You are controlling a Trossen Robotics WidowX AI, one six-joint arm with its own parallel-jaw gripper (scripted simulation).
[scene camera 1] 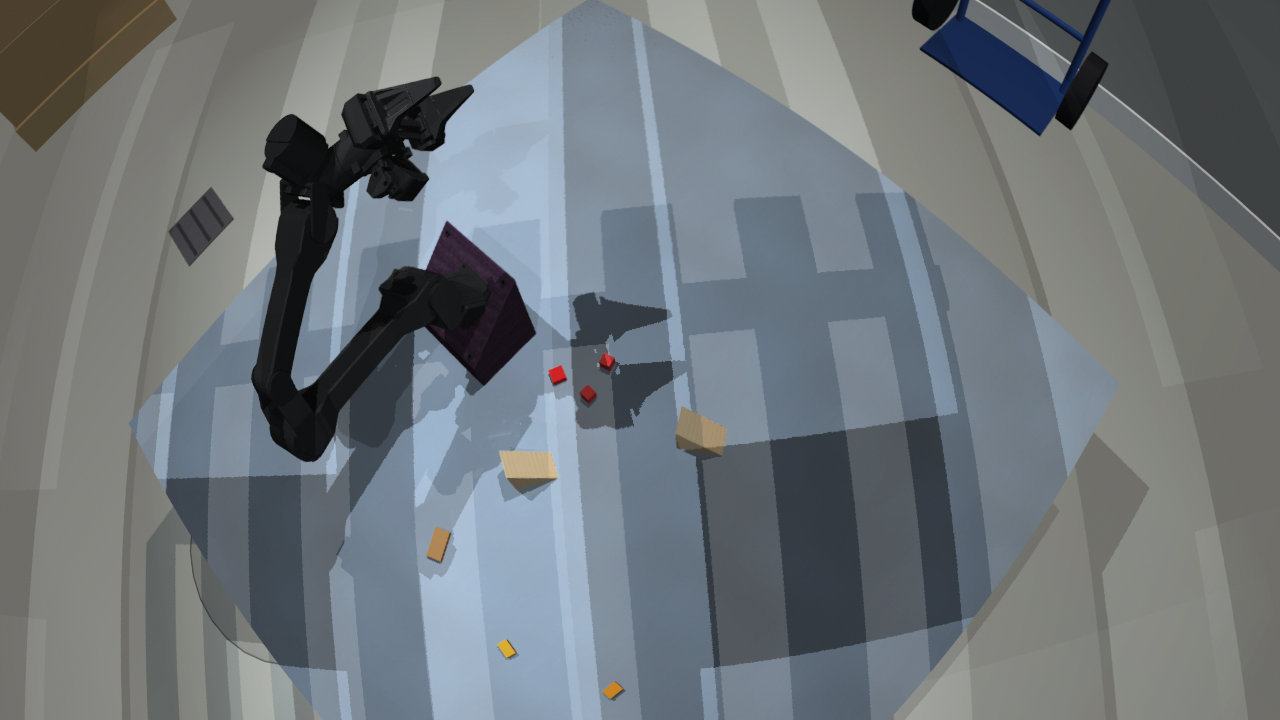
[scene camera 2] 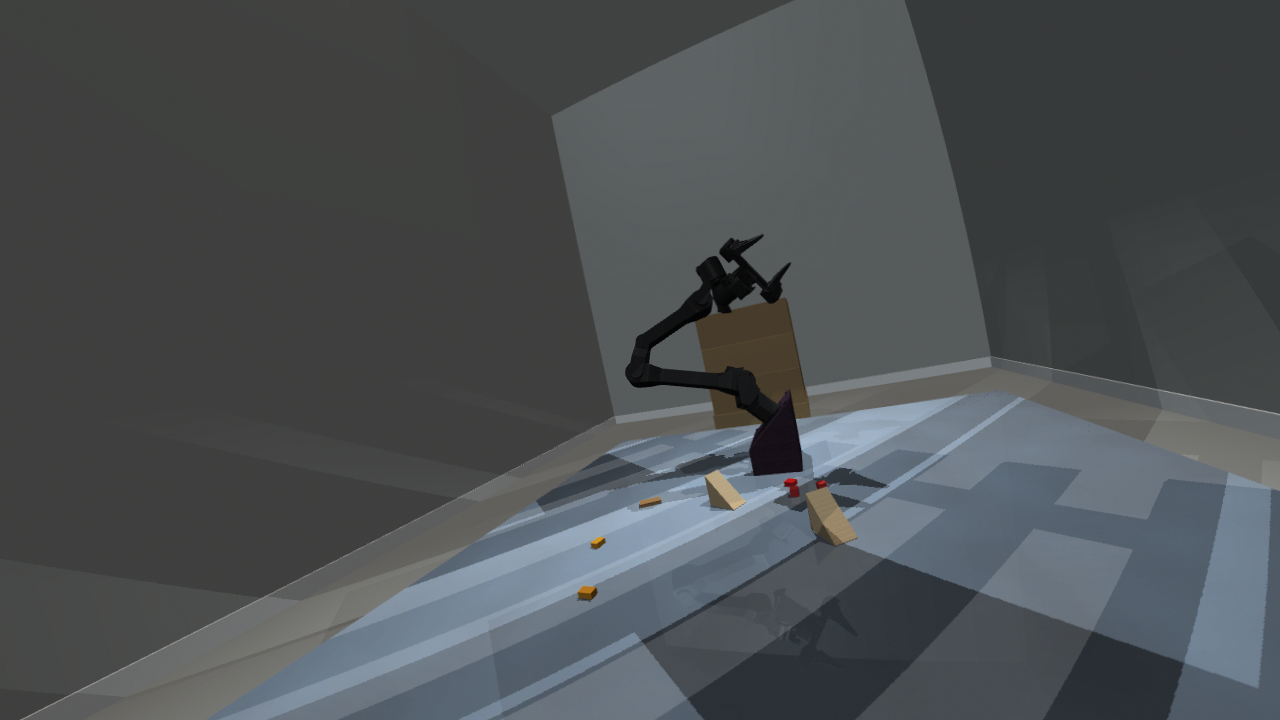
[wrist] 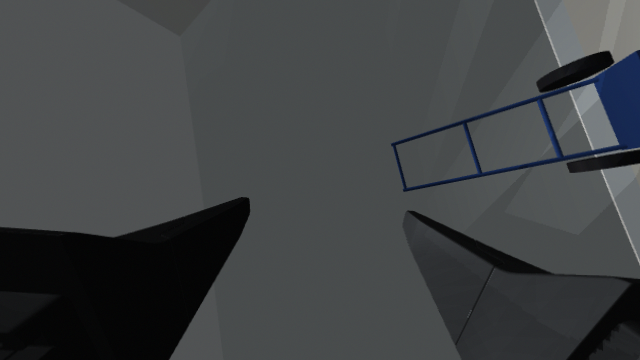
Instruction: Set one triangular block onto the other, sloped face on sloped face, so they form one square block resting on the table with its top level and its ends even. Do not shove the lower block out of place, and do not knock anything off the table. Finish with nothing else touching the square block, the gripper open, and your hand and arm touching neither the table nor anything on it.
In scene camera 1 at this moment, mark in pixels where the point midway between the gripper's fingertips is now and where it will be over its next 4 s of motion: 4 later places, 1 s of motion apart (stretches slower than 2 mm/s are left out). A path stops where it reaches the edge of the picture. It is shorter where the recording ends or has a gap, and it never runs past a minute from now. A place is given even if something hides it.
My gripper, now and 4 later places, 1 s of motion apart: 456,83; 707,366; 699,416; 698,432; 694,432
